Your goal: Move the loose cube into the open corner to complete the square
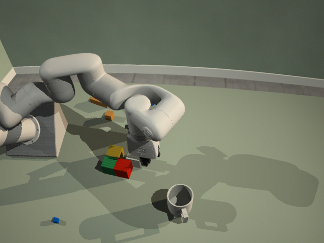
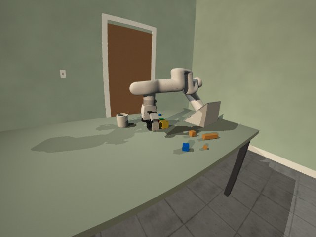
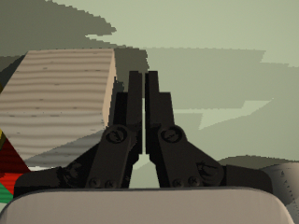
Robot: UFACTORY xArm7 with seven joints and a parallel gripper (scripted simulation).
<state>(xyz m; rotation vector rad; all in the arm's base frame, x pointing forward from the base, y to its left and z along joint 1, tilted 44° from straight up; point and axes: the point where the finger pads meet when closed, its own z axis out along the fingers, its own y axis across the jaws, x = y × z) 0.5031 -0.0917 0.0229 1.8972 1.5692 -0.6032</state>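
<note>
Now: the red cube 8 cm behind my hand and 4 cm to the right of it. The rest, counted from my hand: long orange block (24 cm behind, 32 cm to the left, 1 cm below); then yellow cube (12 cm behind, 2 cm to the left); then beige cube (4 cm behind, 1 cm to the left).
</note>
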